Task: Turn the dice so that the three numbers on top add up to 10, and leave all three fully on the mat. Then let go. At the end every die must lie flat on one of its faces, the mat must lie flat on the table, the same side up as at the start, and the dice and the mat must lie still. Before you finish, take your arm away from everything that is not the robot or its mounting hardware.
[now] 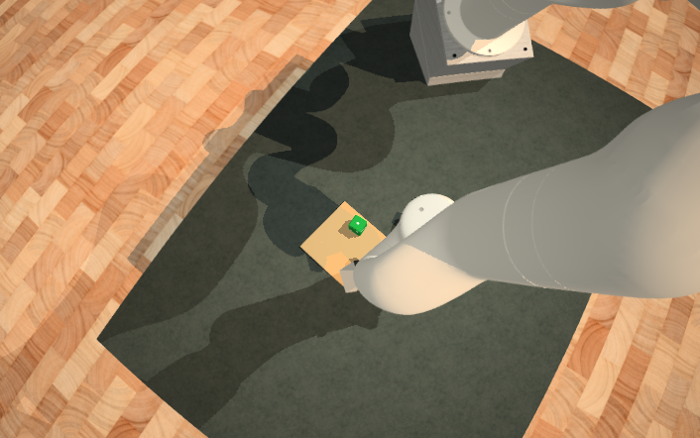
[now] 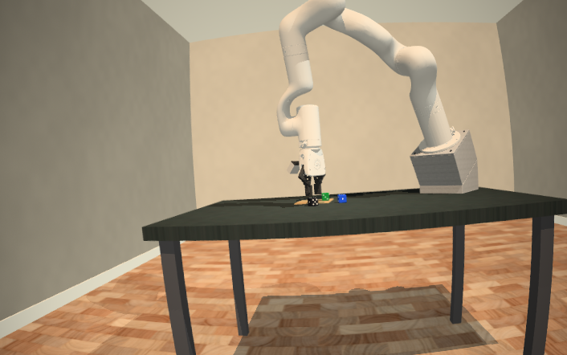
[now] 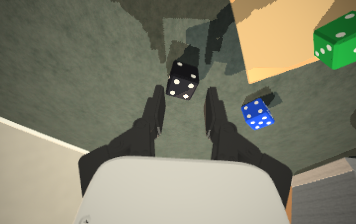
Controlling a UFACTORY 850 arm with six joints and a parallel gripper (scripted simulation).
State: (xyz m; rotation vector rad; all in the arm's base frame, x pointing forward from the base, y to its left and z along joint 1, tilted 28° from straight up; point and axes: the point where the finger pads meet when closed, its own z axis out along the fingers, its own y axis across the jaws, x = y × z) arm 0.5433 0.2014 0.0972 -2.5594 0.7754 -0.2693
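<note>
Now: hand 4 cm above the black die. Round my hand: green die (2 cm behind, 14 cm to the right, 4 cm below); then blue die (10 cm behind, 7 cm to the right, 4 cm below); then orange mat (2 cm ahead, 14 cm to the right, 6 cm below).
</note>
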